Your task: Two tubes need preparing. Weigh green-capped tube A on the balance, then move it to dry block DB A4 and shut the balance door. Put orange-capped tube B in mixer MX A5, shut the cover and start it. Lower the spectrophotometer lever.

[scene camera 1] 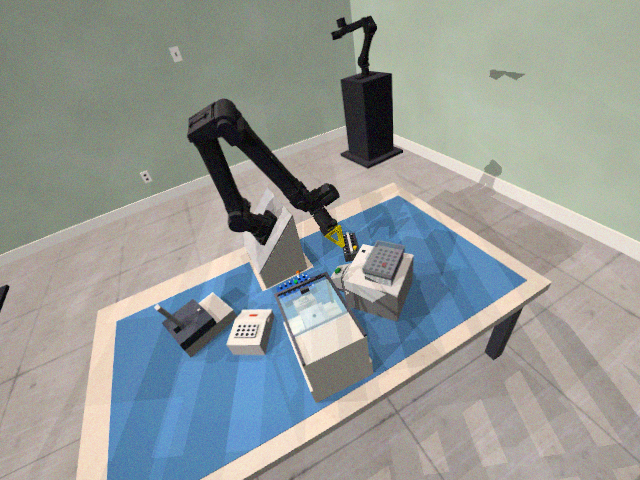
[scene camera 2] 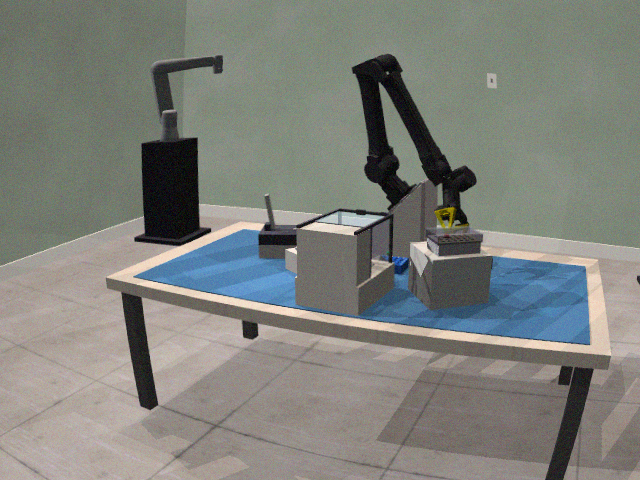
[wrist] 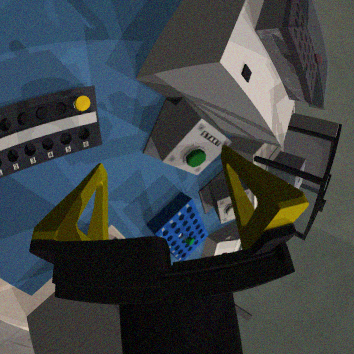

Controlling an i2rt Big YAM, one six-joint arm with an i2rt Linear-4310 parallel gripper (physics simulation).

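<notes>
My gripper (scene camera 1: 340,242) (scene camera 2: 452,225) (wrist: 161,158) is open and empty, high above the mat near the black numbered-well block (scene camera 1: 349,246) (wrist: 96,118). Green-capped tube A (scene camera 1: 295,281) (wrist: 190,241) stands in the blue rack (wrist: 172,207) (scene camera 2: 400,264). Orange-capped tube B (scene camera 1: 297,272) shows by that rack; the gripper hides it in the wrist view. The balance (scene camera 1: 336,351) (scene camera 2: 328,268) has glass panes; its door state is unclear. The mixer-like unit (scene camera 1: 379,302) (scene camera 2: 457,281) has a clear cover over its wells. The spectrophotometer lever (scene camera 1: 165,311) (scene camera 2: 268,209) is raised.
A START box with green button (scene camera 1: 338,270) (wrist: 196,157) stands beside the large unit. A yellow cap (wrist: 82,103) sits in the black block's corner well. A keypad box (scene camera 1: 250,330) stands between balance and spectrophotometer (scene camera 1: 190,328). A knob box (wrist: 227,207) is near the rack.
</notes>
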